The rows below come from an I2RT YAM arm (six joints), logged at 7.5 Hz.
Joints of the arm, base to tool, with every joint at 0 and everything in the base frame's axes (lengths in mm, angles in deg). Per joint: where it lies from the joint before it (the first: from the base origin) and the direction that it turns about. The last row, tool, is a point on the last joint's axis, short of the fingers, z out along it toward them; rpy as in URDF.
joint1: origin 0 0 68 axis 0 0 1
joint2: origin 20 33.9 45.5 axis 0 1 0
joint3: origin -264 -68.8 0 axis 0 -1 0
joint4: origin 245 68.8 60 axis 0 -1 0
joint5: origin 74 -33.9 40.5 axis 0 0 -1
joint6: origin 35.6 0 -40.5 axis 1 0 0
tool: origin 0 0 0 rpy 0 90 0
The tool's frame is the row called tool.
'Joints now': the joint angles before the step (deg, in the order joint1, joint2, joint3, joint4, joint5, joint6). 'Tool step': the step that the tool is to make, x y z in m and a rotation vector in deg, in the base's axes. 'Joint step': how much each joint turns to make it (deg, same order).
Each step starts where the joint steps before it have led.
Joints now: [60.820 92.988 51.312 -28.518 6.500 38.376]
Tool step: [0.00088 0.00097 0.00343 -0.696 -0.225 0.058]
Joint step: [0.001 0.045 0.994 -1.420 0.486 -0.235]
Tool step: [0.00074 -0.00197 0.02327 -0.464 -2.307 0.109]
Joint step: [-0.068 -2.778 2.750 -4.677 2.048 -0.933]
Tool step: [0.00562 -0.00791 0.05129 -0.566 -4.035 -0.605]
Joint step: [-1.341 -4.586 7.311 -9.989 3.260 -2.085]
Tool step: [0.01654 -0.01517 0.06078 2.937 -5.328 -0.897]
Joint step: [-4.256 -3.719 9.355 -6.743 1.187 -4.379]
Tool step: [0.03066 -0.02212 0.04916 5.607 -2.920 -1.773]
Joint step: [-8.046 -0.531 9.306 -2.700 -4.376 -4.742]
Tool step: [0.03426 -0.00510 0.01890 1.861 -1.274 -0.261]
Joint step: [-5.688 4.537 7.757 -0.485 -3.616 -4.103]
